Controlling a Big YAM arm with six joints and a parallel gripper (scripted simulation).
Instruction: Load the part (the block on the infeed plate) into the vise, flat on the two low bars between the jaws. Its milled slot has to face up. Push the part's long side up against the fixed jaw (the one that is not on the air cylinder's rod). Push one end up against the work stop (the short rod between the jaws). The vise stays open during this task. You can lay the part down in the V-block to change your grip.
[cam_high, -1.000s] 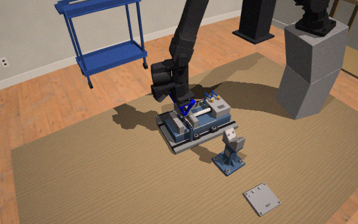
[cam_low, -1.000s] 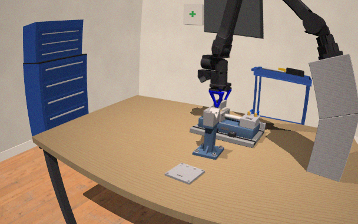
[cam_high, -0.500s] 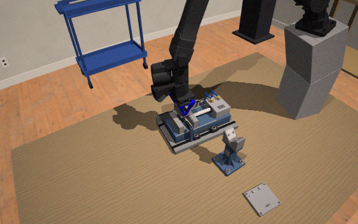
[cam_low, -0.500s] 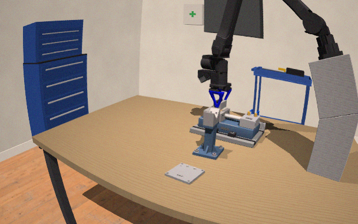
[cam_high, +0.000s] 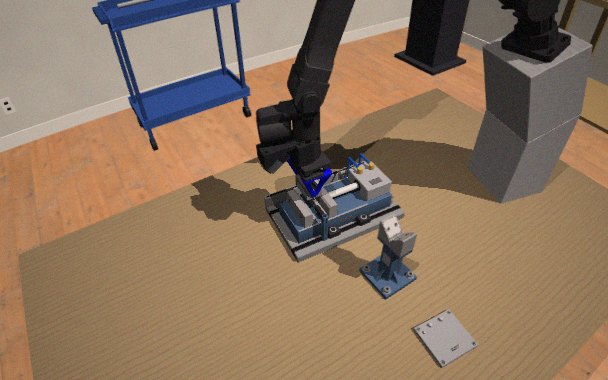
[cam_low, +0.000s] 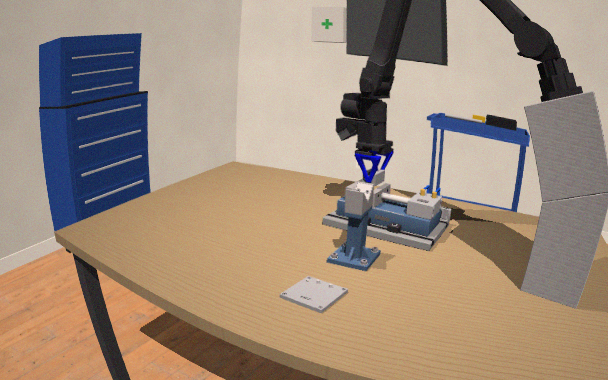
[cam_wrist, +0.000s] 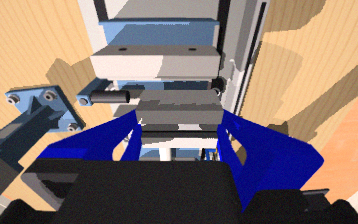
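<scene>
Now: the part 10 mm above my hand. Also, from my hand: moving jaw (40 mm below, 30 mm behind, 20 mm to the left); work stop rod (60 mm to the left, 30 mm below, 10 mm ahead); fixed jaw (40 mm below, 40 mm ahead, 10 mm to the left).
</scene>
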